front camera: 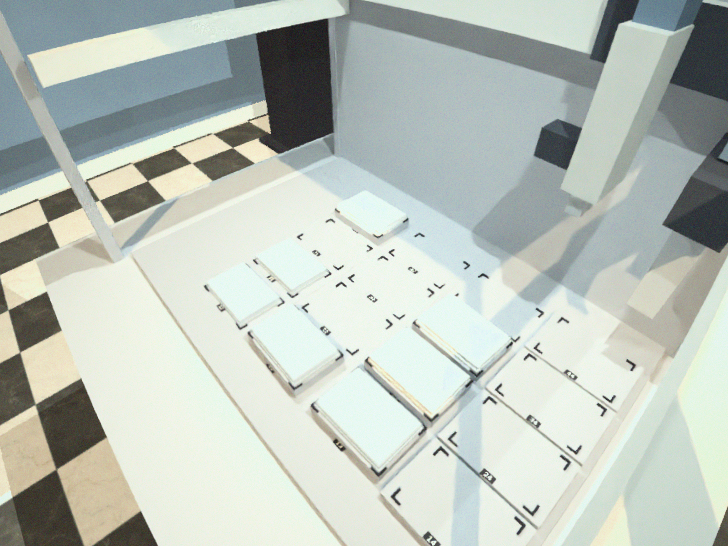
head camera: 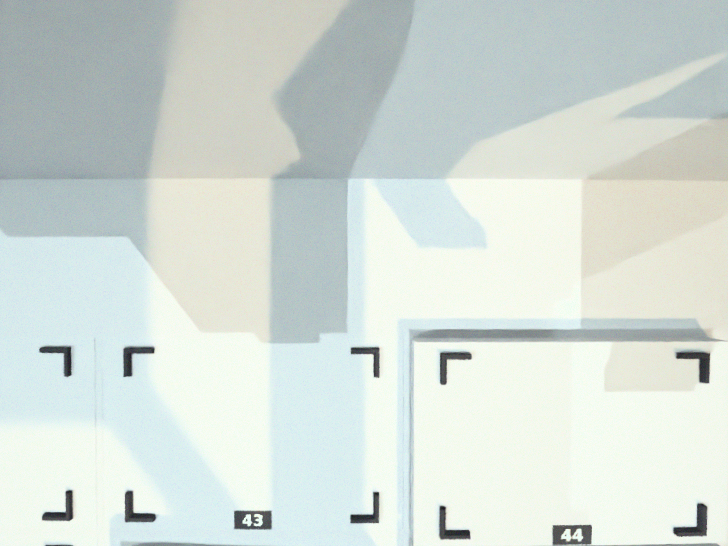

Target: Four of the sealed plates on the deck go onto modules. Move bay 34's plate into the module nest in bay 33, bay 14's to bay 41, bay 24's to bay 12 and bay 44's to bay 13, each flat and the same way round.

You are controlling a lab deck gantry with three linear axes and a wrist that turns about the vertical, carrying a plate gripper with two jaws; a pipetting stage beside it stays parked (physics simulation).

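Frame: origin at the robot's base, x ahead, y left, z up, level; metres.
Where they show: gripper, fingertip midpoint: (front camera: 654,289); robot's base at its link origin: (front camera: 206,287).
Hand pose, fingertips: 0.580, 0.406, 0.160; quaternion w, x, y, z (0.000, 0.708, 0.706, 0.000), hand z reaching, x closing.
Things, the pixels of their centre, and the offset from my fingertips, as dx, dy, dz. "*": a spot on its surface instead.
- bay 33's plate at the middle of its body: (front camera: 463,330) -0.187, -0.151, -0.134
- bay 13's plate at the middle of its body: (front camera: 367,414) -0.185, -0.360, -0.134
- bay 12's plate at the middle of its body: (front camera: 293,341) -0.352, -0.363, -0.134
- bay 41's plate at the middle of its body: (front camera: 371,212) -0.517, -0.044, -0.134
- Bay 14 at a spot on its surface: (front camera: 470,499) * -0.022, -0.341, -0.145
- bay 24 at a spot on its surface: (front camera: 511,446) * -0.025, -0.248, -0.145
- bay 34 at a spot on its surface: (front camera: 552,396) * -0.025, -0.142, -0.145
- bay 44 at a spot on its surface: (head camera: 499,446) * -0.061, -0.043, -0.145
- bay 23 at a spot on its surface: (front camera: 419,373) * -0.179, -0.265, -0.126
- bay 11 at a spot on its surface: (front camera: 242,293) * -0.507, -0.367, -0.145
- bay 21 at a spot on its surface: (front camera: 292,264) * -0.508, -0.257, -0.145
- Bay 43 at a spot on its surface: (head camera: 252,434) * -0.188, -0.042, -0.160
In the front view pale sealed plates lie flat within corner marks: bay 33's plate (front camera: 464,333), bay 13's plate (front camera: 369,417), bay 12's plate (front camera: 295,342) and bay 41's plate (front camera: 371,210) at the back left. Bay 14 (front camera: 470,499), bay 24 (front camera: 511,446), bay 34 (front camera: 552,396) and bay 44 (front camera: 599,358) (head camera: 499,446) hold no plate. My gripper is raised at the right edge, partly cut off. Its dark body and one pale jaw (front camera: 652,293) show, with no plate seen at it. It looks open; the other jaw does not show.
Other plates stand in bay 23 (front camera: 419,373), bay 11 (front camera: 242,293) and bay 21 (front camera: 292,264). The pale post of the pipetting stage (front camera: 629,111) hangs over the back right. Bay 43 (head camera: 252,434) shows its corner marks beside bay 44. A wall stands behind the deck.
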